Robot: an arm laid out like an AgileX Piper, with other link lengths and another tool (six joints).
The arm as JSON. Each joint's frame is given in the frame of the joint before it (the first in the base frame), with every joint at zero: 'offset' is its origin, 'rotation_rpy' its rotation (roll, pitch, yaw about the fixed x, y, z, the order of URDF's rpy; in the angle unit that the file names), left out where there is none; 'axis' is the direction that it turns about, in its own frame. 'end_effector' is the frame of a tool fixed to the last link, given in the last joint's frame.
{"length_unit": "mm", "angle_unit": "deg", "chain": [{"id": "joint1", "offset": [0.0, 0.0, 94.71], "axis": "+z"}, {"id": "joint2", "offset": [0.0, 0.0, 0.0], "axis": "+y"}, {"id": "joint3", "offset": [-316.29, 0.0, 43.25], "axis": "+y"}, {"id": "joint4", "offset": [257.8, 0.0, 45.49], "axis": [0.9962, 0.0, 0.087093]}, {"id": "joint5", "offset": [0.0, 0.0, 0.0], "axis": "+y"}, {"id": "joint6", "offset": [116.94, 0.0, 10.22], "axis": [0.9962, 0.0, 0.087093]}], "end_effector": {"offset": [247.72, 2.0, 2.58], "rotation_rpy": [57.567, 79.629, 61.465]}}
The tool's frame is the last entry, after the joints.
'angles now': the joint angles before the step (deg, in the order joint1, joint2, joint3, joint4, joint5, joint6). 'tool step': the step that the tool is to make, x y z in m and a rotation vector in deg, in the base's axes. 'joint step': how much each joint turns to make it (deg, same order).
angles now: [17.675 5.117 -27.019 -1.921 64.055 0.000]
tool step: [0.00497 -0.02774 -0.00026 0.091 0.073 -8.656]
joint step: [-8.709 -0.001 0.000 0.118 0.051 -0.001]
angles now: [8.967 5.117 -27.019 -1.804 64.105 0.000]
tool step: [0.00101 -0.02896 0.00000 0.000 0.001 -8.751]
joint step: [-8.752 0.001 -0.001 0.001 0.001 -0.001]
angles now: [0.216 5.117 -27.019 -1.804 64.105 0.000]
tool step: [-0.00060 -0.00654 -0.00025 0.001 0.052 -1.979]
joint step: [-1.979 0.000 -0.001 0.001 0.053 -0.002]
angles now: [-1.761 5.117 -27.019 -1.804 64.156 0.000]
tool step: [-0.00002 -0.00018 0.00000 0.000 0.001 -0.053]
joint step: [-0.050 0.000 -0.001 -0.003 0.002 0.003]
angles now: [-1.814 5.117 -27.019 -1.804 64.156 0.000]
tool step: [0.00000 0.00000 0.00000 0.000 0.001 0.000]
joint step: [0.000 0.002 -0.001 0.000 0.000 0.000]
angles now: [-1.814 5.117 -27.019 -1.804 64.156 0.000]
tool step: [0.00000 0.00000 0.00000 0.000 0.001 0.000]
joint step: [0.000 0.002 -0.001 0.000 0.000 0.000]
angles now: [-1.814 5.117 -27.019 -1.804 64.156 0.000]
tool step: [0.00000 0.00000 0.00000 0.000 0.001 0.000]
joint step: [0.000 0.002 -0.001 0.000 0.000 0.000]
